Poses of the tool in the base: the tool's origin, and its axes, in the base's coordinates. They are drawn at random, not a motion.
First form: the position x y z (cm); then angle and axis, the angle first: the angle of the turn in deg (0 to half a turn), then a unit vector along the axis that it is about.
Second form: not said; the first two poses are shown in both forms.
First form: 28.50, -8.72, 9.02, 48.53, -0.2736, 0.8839, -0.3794
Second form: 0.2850, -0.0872, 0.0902, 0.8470, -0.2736, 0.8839, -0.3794
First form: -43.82, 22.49, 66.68, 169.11, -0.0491, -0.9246, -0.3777
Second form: -0.4382, 0.2249, 0.6668, 2.9515, -0.0491, -0.9246, -0.3777
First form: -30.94, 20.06, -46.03, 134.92, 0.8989, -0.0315, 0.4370
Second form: -0.3094, 0.2006, -0.4603, 2.3548, 0.8989, -0.0315, 0.4370
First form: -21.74, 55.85, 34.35, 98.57, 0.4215, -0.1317, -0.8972
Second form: -0.2174, 0.5585, 0.3435, 1.7204, 0.4215, -0.1317, -0.8972
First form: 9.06, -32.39, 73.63, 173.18, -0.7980, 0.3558, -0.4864
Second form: 0.0906, -0.3239, 0.7363, 3.0226, -0.7980, 0.3558, -0.4864
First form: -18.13, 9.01, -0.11, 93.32, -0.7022, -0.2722, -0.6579
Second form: -0.1813, 0.0901, -0.0011, 1.6287, -0.7022, -0.2722, -0.6579
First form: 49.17, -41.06, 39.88, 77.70, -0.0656, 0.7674, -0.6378
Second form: 0.4917, -0.4106, 0.3988, 1.3561, -0.0656, 0.7674, -0.6378
